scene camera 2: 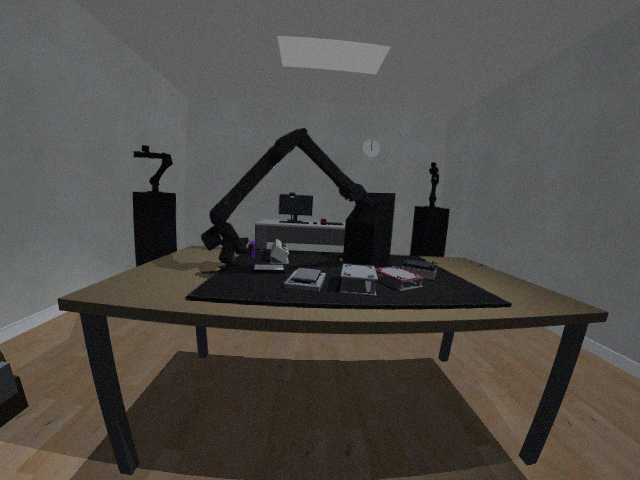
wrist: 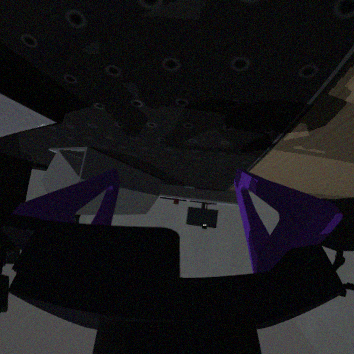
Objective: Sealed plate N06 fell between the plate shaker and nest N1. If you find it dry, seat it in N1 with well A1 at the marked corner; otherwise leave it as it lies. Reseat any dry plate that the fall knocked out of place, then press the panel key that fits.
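Places are measured from the arm's base along level axes (x ahead, y left, z up), in centimetres.
Where they show: gripper, fingertip midpoint: [scene camera 2: 244, 257] [wrist: 176, 174]; arm's base at its link origin: [scene camera 2: 367, 206].
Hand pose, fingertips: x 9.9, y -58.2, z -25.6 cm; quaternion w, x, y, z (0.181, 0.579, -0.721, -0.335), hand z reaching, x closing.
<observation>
Each offset is from my fingertips to the top centre of the thing. "pt": to the spot under its first point. Level surfaces: height alone.
My gripper [scene camera 2: 252, 249] [wrist: 176, 174] is open and empty, low over the left back of the black mat, beside the pale wedge-shaped panel @(dy +15.4, dx -12.4, dz +5.6 cm) [scene camera 2: 279, 251] [wrist: 65, 167]; its purple fingers are spread in the wrist view. A flat pale slab @(dy +11.9, dx +10.3, dz -1.4 cm) [scene camera 2: 268, 267] lies in front of the panel. A pale low unit @(pt dy +21.0, dx +31.9, dz -1.2 cm) [scene camera 2: 291, 284] carries a grey plate @(dy +26.4, dx +25.0, dz +0.7 cm) [scene camera 2: 308, 274]. Right of it are a clear-sided unit with a light top @(dy +44.5, dx +28.9, dz +3.8 cm) [scene camera 2: 358, 272], a red-rimmed unit @(dy +61.8, dx +24.4, dz +1.8 cm) [scene camera 2: 400, 273] and a dark unit @(pt dy +74.4, dx +18.4, dz +2.7 cm) [scene camera 2: 419, 265]. Labels, the marked corner and any wetness cannot be made out; I cannot tell which plate is N06.
The black mat @(dz -2.7 cm) [scene camera 2: 237, 291] [wrist: 210, 85] lies on the wooden table @(dz -4.1 cm) [scene camera 2: 155, 281] [wrist: 310, 167]. The arm's dark base stands behind the units. A pale surface @(pt dy +7.8, dx +8.1, dz -1.3 cm) [wrist: 20, 116] enters the wrist view at left. A desk with a monitor [scene camera 2: 295, 205] [wrist: 202, 217] stands beyond the table.
</observation>
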